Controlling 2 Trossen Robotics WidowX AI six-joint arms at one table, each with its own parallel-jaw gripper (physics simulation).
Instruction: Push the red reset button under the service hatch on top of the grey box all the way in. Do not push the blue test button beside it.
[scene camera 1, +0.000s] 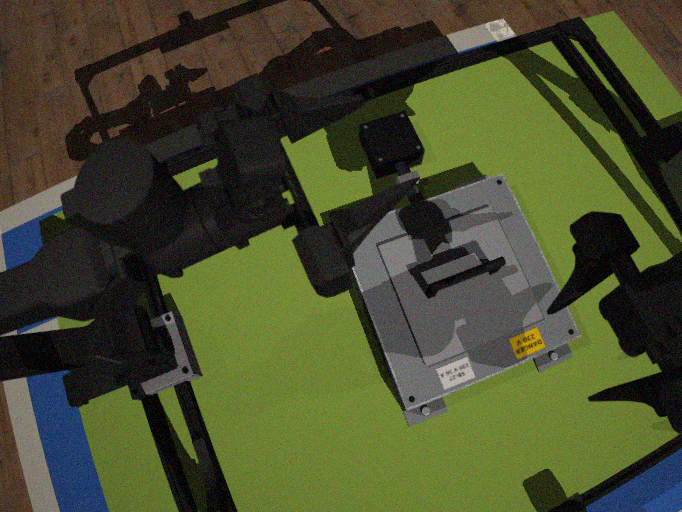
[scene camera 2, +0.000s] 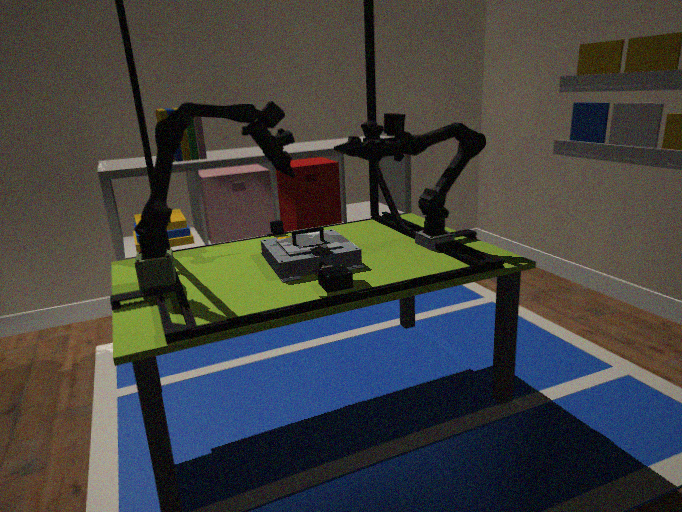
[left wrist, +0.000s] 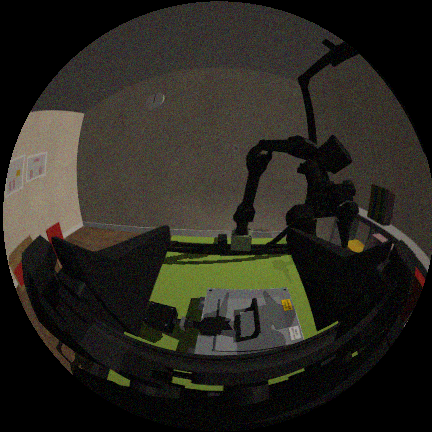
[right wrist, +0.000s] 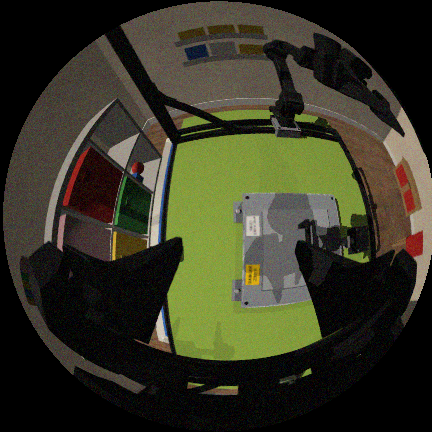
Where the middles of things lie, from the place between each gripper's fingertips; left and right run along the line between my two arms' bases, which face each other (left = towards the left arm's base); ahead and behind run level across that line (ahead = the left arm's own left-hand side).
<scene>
I see the grey box (scene camera 1: 391, 144) 200 mm ahead of my right hand, 20 mm to the left of it and 240 mm below it.
Right now the grey box is 10 mm behind my left hand, 100 mm to the right of it and 340 mm below it.
</scene>
